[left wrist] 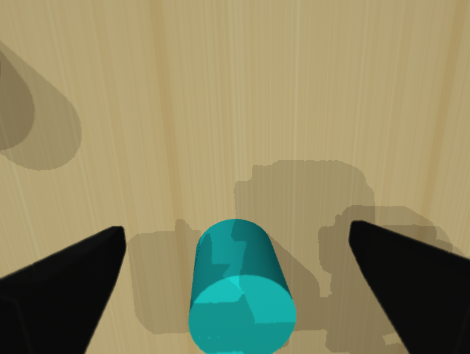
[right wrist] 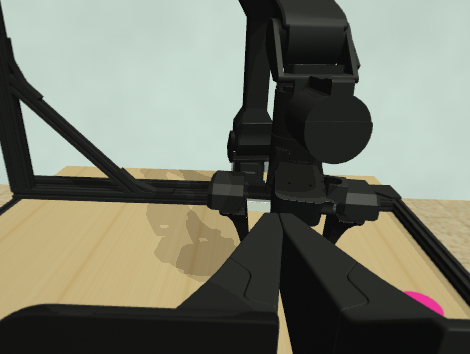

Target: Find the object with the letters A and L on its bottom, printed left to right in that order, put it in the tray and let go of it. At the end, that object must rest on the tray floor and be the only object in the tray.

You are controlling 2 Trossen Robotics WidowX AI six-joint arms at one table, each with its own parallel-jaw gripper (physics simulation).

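Frame: origin at the left arm's base, x back, y right, z up, level; centimetres.
Where they show: left gripper, between the fingertips: [left wrist: 239, 234]; right gripper, between the fingertips: [right wrist: 276, 227].
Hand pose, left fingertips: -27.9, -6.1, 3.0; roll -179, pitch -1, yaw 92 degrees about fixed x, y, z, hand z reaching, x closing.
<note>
Each offset is from my left fingertips to the top centre of the thing, as dx, dy, dz. Level surfaces: height alone.
A teal cylinder {+4.5, +0.4, -0.3} [left wrist: 242, 295] stands upright on the table at the bottom middle of the left wrist view, its plain top facing up. Its underside is hidden. My left gripper [left wrist: 239, 234] [right wrist: 283, 257] is open and points down, with one finger on each side of the cylinder and a gap on both sides. My right gripper [right wrist: 276, 227] is shut and empty in the right wrist view. Part of a pink object {-6.4, -13.9, -0.4} [right wrist: 424, 301] shows behind the right finger in that view; its underside is hidden. The tray does not show in either view.
The wooden table {dz -5.7} [left wrist: 280, 90] [right wrist: 115, 245] carries shadows of the arms. A black frame rail [right wrist: 430, 240] runs along the table's right edge in the right wrist view, and a slanted brace [right wrist: 75, 130] stands at the left. The left arm [right wrist: 315, 45] rises at the back.
</note>
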